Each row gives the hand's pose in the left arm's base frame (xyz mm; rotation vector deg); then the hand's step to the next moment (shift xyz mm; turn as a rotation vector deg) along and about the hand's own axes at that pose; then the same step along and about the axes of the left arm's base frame.
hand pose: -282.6 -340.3 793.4 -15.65 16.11 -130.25
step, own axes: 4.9 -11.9 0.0 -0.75 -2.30 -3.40
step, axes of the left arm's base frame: -11.6 4.0 3.9 -2.11 2.44 -2.65
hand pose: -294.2 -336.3 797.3 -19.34 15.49 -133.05
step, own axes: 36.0 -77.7 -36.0 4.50 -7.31 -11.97
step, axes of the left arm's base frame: -87.4 31.0 -5.4 -11.73 2.90 -8.42
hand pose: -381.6 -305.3 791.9 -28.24 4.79 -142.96
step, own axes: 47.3 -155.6 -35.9 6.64 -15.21 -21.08
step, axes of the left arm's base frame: -132.9 100.0 8.3 -20.95 7.76 -14.86
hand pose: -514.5 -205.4 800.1 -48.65 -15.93 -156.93
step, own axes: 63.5 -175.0 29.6 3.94 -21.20 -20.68
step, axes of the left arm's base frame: -87.6 161.5 42.3 -20.39 14.05 -16.72
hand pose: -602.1 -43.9 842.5 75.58 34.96 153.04
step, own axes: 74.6 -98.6 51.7 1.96 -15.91 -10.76
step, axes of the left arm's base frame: -14.3 125.6 44.4 -10.97 11.75 -10.69
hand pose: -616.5 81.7 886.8 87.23 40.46 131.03
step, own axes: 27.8 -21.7 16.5 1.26 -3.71 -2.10
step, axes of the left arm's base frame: 3.9 35.9 14.6 -2.50 3.24 -1.75
